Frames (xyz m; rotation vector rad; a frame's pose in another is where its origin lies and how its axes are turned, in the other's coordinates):
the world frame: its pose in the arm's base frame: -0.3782 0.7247 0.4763 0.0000 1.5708 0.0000
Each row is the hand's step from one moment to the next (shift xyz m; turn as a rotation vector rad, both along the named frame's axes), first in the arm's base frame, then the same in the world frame.
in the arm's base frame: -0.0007 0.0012 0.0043 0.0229 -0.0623 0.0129
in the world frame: -0.0043 0.0012 -0.0007 -0.0129 -0.0623 0.0229
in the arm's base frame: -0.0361 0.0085 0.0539 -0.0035 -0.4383 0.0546
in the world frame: -0.0539 0.0085 -0.0361 -0.0546 -0.4383 -0.0035
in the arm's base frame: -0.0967 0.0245 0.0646 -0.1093 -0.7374 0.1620
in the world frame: -0.0646 0.0245 -0.0967 -0.1620 -0.7374 -0.1093
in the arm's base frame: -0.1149 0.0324 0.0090 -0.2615 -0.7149 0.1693
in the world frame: -0.0090 0.0324 -0.1149 -0.1693 -0.7149 -0.2615
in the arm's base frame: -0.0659 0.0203 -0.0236 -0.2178 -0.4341 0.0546
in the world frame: 0.0236 0.0203 -0.0659 -0.0546 -0.4341 -0.2178
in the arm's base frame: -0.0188 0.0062 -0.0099 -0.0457 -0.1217 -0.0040
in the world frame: 0.0099 0.0062 -0.0188 0.0040 -0.1217 -0.0457
